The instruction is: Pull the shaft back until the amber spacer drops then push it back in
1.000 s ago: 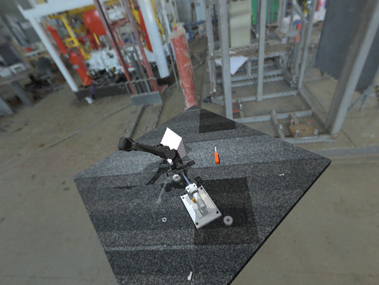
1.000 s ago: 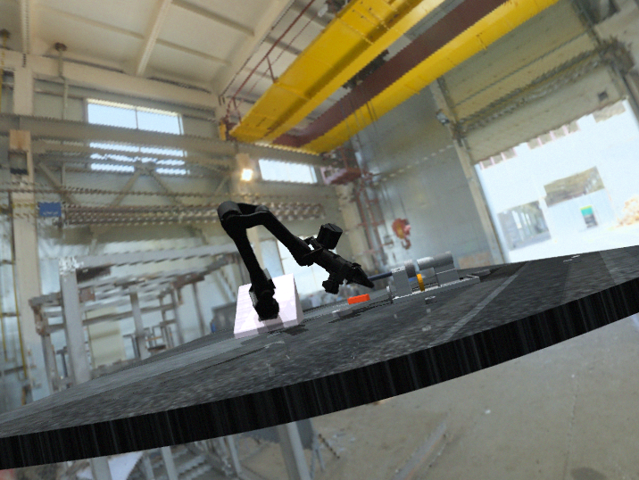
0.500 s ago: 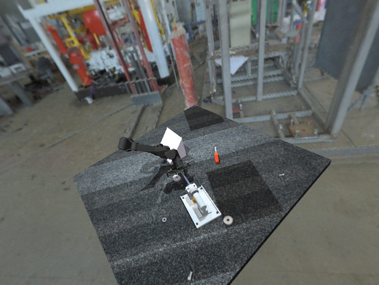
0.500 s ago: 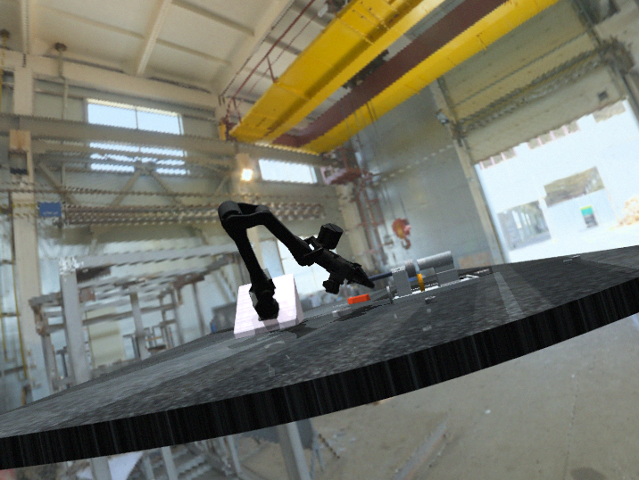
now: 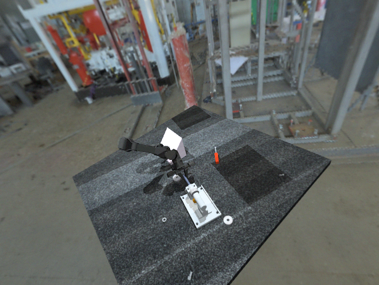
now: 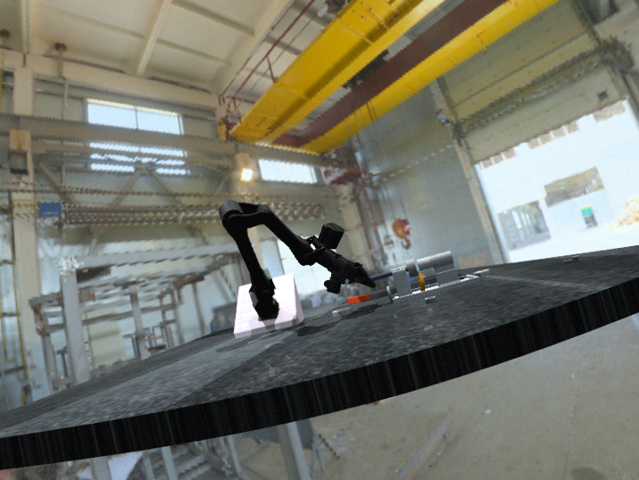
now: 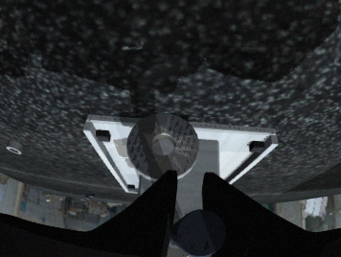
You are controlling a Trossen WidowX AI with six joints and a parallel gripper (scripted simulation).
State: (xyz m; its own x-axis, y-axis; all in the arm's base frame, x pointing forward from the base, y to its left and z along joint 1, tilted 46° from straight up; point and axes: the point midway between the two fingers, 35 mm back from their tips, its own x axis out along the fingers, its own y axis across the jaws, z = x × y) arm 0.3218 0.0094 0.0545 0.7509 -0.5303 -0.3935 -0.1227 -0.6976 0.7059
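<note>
Now: the thin dark blue shaft 50 mm ahead of my gripper tip, 20 mm above it and 10 mm to the right of it. The rest, counted from my gripper tip: amber spacer: 130 mm ahead, 20 mm to the right, 20 mm below; then white block: 160 mm ahead, 20 mm to the right, 10 mm below; then grey round piece: 110 mm behind, 50 mm below, 20 mm to the right.
</note>
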